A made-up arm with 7 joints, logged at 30 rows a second.
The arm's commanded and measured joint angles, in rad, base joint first. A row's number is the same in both.
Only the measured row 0 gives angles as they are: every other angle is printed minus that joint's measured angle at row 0.
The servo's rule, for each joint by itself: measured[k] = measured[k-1] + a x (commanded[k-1-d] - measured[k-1]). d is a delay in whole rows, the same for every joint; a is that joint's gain. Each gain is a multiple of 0.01, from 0.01 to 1. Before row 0 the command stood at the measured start. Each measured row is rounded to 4 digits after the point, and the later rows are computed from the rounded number. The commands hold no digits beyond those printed.
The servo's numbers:
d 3
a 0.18 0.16 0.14 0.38 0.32 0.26 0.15
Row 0, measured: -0.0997, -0.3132, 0.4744, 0.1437, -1.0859, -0.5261, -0.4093
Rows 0 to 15, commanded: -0.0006, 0.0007, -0.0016, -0.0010, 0.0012, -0.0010, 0.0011; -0.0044, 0.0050, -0.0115, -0.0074, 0.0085, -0.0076, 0.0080; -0.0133, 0.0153, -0.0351, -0.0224, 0.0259, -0.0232, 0.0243; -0.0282, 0.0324, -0.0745, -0.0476, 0.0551, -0.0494, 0.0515; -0.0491, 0.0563, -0.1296, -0.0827, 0.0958, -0.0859, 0.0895; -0.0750, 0.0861, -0.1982, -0.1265, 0.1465, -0.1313, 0.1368; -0.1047, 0.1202, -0.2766, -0.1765, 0.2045, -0.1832, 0.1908; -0.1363, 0.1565, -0.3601, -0.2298, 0.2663, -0.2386, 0.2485; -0.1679, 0.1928, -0.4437, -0.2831, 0.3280, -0.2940, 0.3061; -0.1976, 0.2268, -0.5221, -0.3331, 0.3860, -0.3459, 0.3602; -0.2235, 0.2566, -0.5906, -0.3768, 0.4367, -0.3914, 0.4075; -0.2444, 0.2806, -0.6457, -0.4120, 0.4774, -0.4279, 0.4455; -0.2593, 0.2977, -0.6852, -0.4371, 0.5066, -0.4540, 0.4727; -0.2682, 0.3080, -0.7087, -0.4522, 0.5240, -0.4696, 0.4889; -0.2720, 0.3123, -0.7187, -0.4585, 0.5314, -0.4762, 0.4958; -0.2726, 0.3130, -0.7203, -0.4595, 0.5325, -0.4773, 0.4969
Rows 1 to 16, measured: 0.0000, 0.0000, 0.0000, 0.0000, 0.0000, 0.0000, 0.0000; 0.0000, 0.0000, 0.0000, 0.0000, 0.0000, 0.0000, 0.0000; 0.0000, 0.0000, 0.0000, 0.0000, 0.0000, 0.0000, 0.0000; -0.0001, 0.0001, -0.0002, -0.0004, 0.0004, -0.0003, 0.0002; -0.0009, 0.0009, -0.0018, -0.0031, 0.0030, -0.0022, 0.0014; -0.0031, 0.0032, -0.0065, -0.0104, 0.0103, -0.0077, 0.0048; -0.0076, 0.0079, -0.0160, -0.0245, 0.0246, -0.0185, 0.0118; -0.0151, 0.0156, -0.0319, -0.0466, 0.0474, -0.0360, 0.0235; -0.0259, 0.0269, -0.0552, -0.0770, 0.0791, -0.0608, 0.0405; -0.0401, 0.0418, -0.0862, -0.1148, 0.1192, -0.0926, 0.0630; -0.0574, 0.0602, -0.1245, -0.1585, 0.1663, -0.1306, 0.0908; -0.0773, 0.0814, -0.1692, -0.2058, 0.2180, -0.1731, 0.1231; -0.0990, 0.1047, -0.2186, -0.2542, 0.2718, -0.2180, 0.1587; -0.1214, 0.1290, -0.2707, -0.3008, 0.3246, -0.2631, 0.1960; -0.1435, 0.1533, -0.3232, -0.3431, 0.3735, -0.3059, 0.2334; -0.1643, 0.1764, -0.3739, -0.3788, 0.4161, -0.3444, 0.2693
